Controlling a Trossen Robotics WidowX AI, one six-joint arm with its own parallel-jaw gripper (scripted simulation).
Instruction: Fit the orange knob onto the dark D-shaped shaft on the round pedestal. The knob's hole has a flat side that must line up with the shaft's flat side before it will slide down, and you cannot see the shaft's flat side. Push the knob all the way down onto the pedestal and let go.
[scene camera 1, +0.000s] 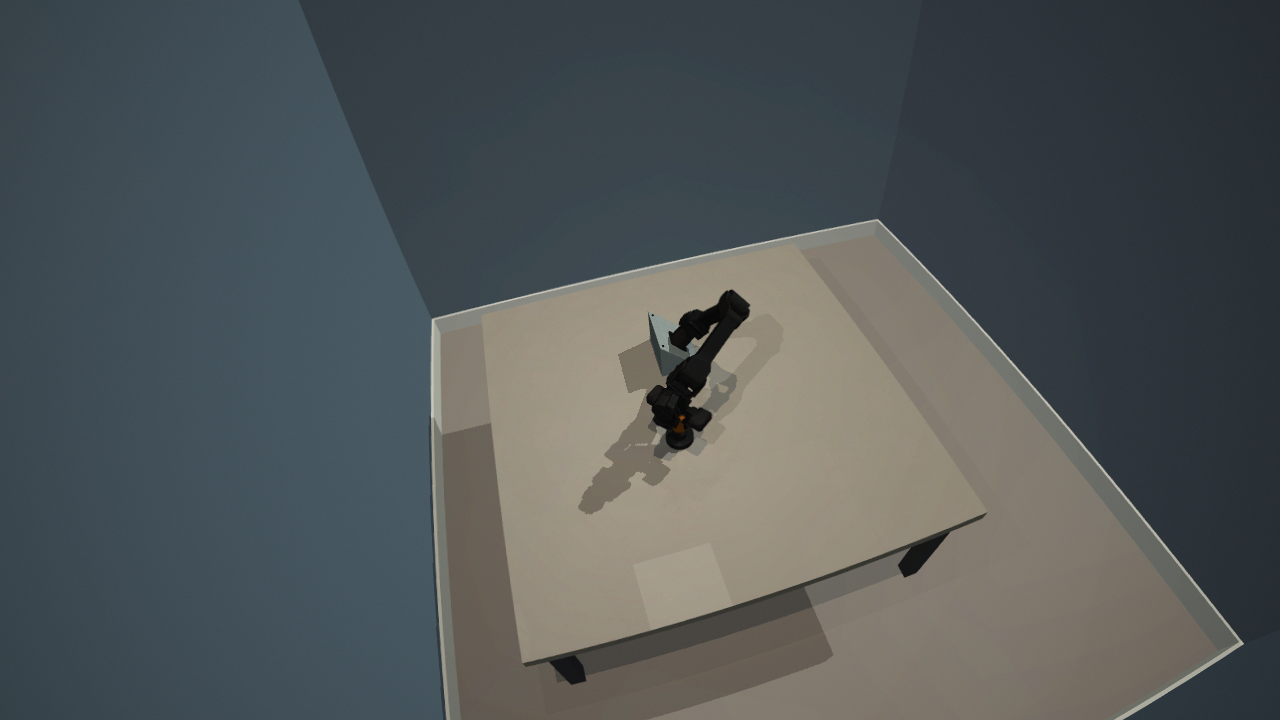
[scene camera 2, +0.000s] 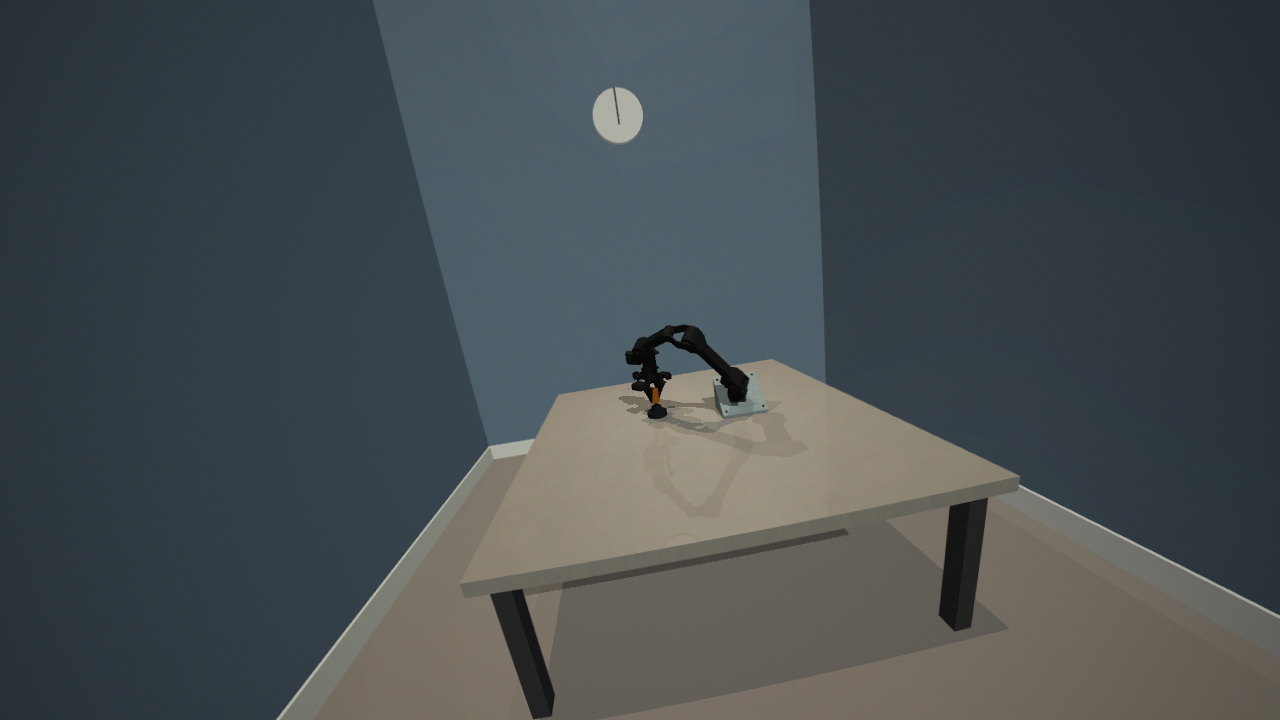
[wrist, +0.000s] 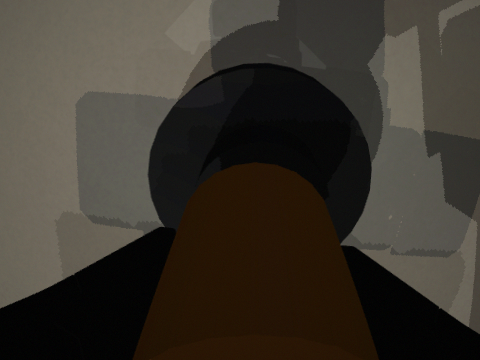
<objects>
The gripper (scene camera 1: 679, 425) carries an orange knob.
</objects>
